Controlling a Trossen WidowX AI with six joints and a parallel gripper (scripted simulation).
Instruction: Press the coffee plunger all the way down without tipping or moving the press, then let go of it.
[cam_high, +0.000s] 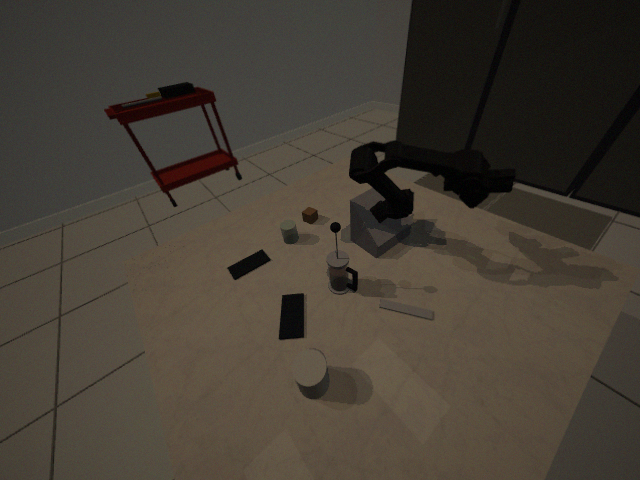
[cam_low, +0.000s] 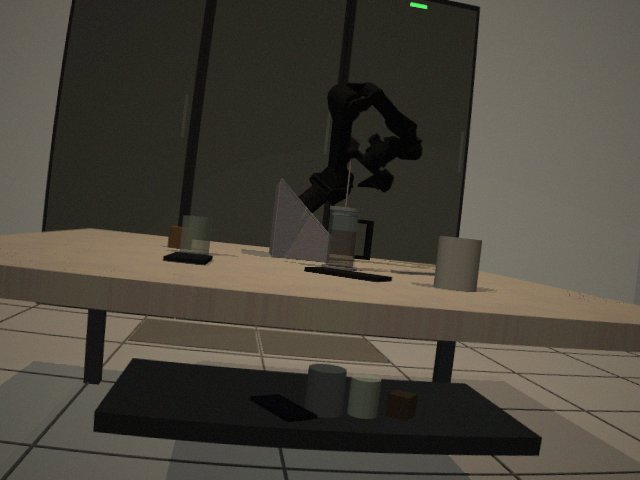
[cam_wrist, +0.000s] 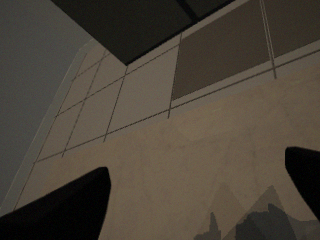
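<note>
The glass coffee press is 44 cm ahead of my gripper tip, 9 cm to the right of it and 12 cm below it. Also, from my gripper tip: flat grey bar: 37 cm ahead, 10 cm to the left, 24 cm below.
</note>
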